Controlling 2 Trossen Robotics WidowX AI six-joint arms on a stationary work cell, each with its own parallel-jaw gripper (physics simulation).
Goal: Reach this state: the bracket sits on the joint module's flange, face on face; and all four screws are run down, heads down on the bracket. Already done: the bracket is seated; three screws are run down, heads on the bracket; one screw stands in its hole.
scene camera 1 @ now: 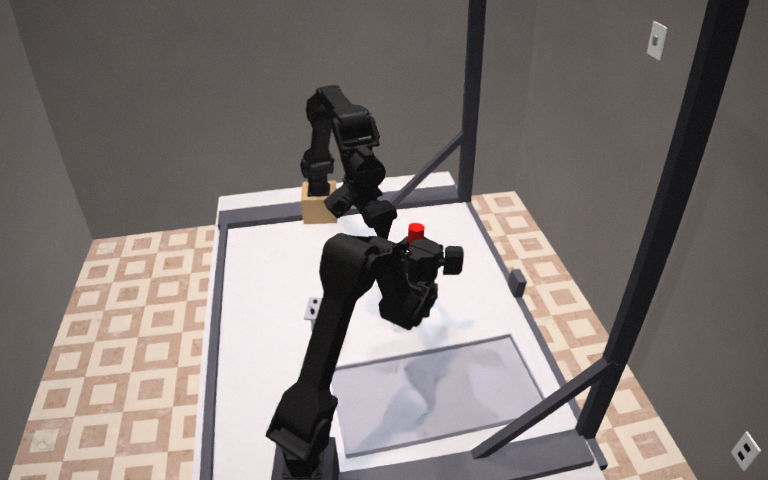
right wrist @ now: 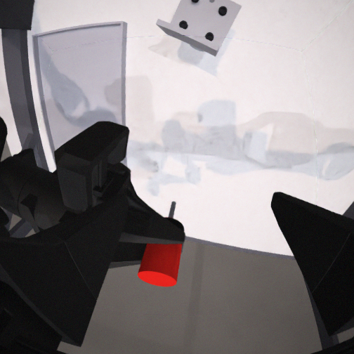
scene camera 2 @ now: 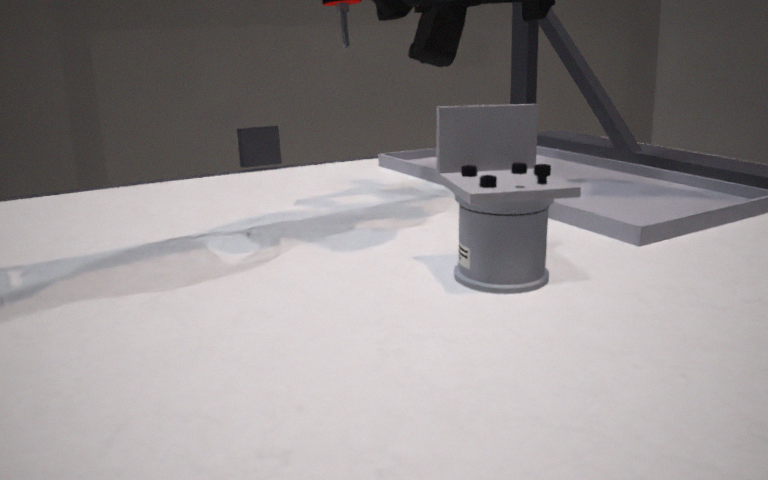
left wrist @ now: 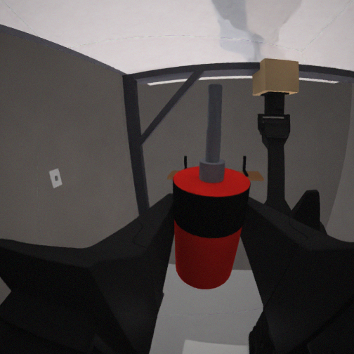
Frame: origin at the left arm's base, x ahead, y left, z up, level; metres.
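Seen in the pictures: left gripper, fingertip midpoint: [scene camera 1: 415, 238]; right gripper, fingertip midpoint: [scene camera 1: 376, 234]; left arm's base at its link origin: [scene camera 1: 303, 461]; right arm's base at its link origin: [scene camera 1: 318, 190].
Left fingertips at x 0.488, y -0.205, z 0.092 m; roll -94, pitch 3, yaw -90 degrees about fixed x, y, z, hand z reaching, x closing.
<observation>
Offsets run from my left fingertips to a thing's middle.
The grey bracket [scene camera 1: 310, 309] [scene camera 2: 487, 138] [right wrist: 212, 22] sits flat on the upright joint module @(dx -0.068, dy +0.212, dz -0.178 m) [scene camera 2: 502, 243], its wall upright. Three black screws @(dx -0.052, dy +0.192, dz -0.146 m) [scene camera 2: 468, 170] @(dx -0.048, dy +0.228, dz -0.146 m) [scene camera 2: 488, 181] @(dx -0.087, dy +0.196, dz -0.146 m) [scene camera 2: 518, 167] have their heads on the bracket. The fourth screw @(dx -0.084, dy +0.231, dz -0.141 m) [scene camera 2: 542, 170] stands higher, with part of its shank showing. My left gripper [left wrist: 205, 200] is shut on the red screwdriver @(dx -0.015, dy +0.000, dz -0.010 m) [scene camera 1: 416, 232] [left wrist: 205, 255] [right wrist: 161, 262], raised well above the table; its shaft also shows in scene camera 2 [scene camera 2: 344, 25]. My right gripper [right wrist: 201, 200] is open and empty, close to the left gripper and screwdriver.
A shallow grey tray @(dx -0.260, dy -0.037, dz -0.201 m) [scene camera 1: 346, 454] [scene camera 2: 594, 224] [right wrist: 124, 75] lies beside the joint module. A tan block @(dx +0.403, dy +0.259, dz -0.167 m) [scene camera 1: 318, 208] [left wrist: 280, 77] is under the right arm's base. Dark frame posts [scene camera 1: 474, 101] and braces edge the table. A small dark block @(dx +0.044, dy -0.258, dz -0.178 m) [scene camera 1: 516, 283] [scene camera 2: 259, 146] is at the table's edge.
</observation>
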